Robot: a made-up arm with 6 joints.
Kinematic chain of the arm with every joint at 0, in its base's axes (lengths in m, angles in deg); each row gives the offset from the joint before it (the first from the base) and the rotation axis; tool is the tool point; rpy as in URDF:
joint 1: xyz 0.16 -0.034 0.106 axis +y
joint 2: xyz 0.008 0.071 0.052 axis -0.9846 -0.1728 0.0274
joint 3: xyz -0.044 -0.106 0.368 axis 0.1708 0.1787 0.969
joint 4: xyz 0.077 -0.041 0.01 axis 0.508 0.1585 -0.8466
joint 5: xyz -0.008 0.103 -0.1 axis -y
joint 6: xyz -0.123 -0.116 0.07 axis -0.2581 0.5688 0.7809
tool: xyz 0.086 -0.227 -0.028 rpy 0 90 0
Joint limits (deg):
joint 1: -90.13..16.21
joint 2: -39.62..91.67
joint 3: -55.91..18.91
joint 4: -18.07..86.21
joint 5: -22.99..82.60
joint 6: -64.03..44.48
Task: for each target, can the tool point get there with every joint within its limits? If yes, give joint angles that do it. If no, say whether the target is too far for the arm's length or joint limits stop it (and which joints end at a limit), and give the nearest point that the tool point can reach.
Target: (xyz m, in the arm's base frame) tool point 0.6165 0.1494 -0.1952
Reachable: no: joint limits stop it (at a limit: joint 1, joint 2, joint 4, joint 6) | nearest point 0.2447 0.2259 -0.0885 | short by 0.394 m
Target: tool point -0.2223 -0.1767 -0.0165
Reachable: yes | joints -72.34 11.35 -25.05 23.40 20.91 -22.69
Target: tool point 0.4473 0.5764 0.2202
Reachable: no: joint limits stop it (at a limit: joint 1, joint 2, joint 3, joint 4, joint 6) | nearest point 0.3173 0.3888 0.3711 | short by 0.274 m
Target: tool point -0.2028 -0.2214 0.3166
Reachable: yes | joints -44.98 8.09 -27.07 20.93 47.93 35.54
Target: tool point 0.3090 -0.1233 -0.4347
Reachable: no: joint limits stop it (at a limit: joint 1, joint 2, joint 3, joint 6) | nearest point 0.1425 -0.2375 -0.1547 | short by 0.345 m
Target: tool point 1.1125 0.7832 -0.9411
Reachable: no: too far | nearest point 0.1880 0.3322 -0.1791 | short by 1.280 m
